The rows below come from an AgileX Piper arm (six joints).
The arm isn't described. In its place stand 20 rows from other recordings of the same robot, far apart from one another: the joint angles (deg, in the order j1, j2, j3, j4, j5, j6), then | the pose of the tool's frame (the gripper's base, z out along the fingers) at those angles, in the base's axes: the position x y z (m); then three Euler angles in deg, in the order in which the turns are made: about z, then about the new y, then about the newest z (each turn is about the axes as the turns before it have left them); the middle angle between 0 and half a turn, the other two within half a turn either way.
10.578, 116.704, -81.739, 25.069, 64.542, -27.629 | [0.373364 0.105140 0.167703 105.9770 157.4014 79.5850]
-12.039, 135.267, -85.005, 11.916, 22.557, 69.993 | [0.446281 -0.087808 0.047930 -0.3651 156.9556 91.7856]
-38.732, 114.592, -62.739, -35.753, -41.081, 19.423 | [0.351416 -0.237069 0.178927 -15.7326 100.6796 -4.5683]
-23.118, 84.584, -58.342, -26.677, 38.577, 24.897 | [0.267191 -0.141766 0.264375 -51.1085 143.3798 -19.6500]
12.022, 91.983, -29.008, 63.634, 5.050, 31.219 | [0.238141 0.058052 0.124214 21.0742 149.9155 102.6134]
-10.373, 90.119, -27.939, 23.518, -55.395, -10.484 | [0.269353 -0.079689 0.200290 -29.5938 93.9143 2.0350]
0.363, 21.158, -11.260, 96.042, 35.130, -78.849 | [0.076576 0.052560 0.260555 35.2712 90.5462 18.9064]
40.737, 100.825, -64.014, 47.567, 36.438, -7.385 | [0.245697 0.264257 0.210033 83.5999 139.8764 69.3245]
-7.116, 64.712, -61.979, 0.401, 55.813, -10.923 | [0.216420 -0.026487 0.353510 -6.5577 143.5476 -10.2486]
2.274, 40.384, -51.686, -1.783, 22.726, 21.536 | [0.134773 0.004257 0.416685 1.5809 96.4172 19.8139]
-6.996, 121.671, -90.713, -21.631, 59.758, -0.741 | [0.418727 -0.080581 0.167297 -79.3552 160.4777 -83.3915]
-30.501, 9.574, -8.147, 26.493, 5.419, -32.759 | [0.060317 -0.031081 0.243564 -28.0859 91.2823 -6.3142]
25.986, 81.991, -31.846, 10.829, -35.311, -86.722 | [0.256312 0.113941 0.229558 19.6499 100.2600 -78.9831]
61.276, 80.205, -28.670, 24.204, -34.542, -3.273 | [0.145509 0.221496 0.218938 47.4133 104.0129 13.6248]
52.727, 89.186, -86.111, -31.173, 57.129, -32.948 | [0.234985 0.243438 0.372599 15.2251 134.4285 -79.3695]
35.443, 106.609, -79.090, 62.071, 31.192, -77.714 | [0.319022 0.278189 0.256630 68.7179 123.4870 0.4037]
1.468, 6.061, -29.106, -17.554, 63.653, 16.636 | [0.007057 -0.024422 0.278865 -17.3444 123.0559 -1.8823]
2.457, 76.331, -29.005, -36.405, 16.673, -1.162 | [0.221724 -0.005996 0.179690 -14.6660 144.6662 -50.5072]
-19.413, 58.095, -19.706, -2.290, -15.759, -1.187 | [0.181128 -0.062784 0.235913 -18.7605 107.6445 -3.1932]
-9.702, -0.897, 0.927, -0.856, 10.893, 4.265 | [0.054611 -0.009597 0.191406 -9.8646 95.9254 3.4076]
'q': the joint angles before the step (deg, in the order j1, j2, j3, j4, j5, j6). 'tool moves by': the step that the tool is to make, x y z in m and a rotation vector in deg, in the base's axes. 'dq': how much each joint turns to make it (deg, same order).
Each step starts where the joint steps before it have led.
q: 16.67, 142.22, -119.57, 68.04, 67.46, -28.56
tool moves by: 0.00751, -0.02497, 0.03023, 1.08, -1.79, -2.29
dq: -2.98, -2.72, -1.24, -0.23, 1.49, 1.61
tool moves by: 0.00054, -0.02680, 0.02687, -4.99, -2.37, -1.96
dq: -2.54, -3.84, -0.25, -6.44, 0.75, 2.98
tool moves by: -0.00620, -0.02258, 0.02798, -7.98, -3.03, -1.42
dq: -1.58, -4.52, -0.09, -9.45, 0.92, 3.24
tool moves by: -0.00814, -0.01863, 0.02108, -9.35, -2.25, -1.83
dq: -0.76, -3.89, 0.00, -10.67, 1.01, 3.56
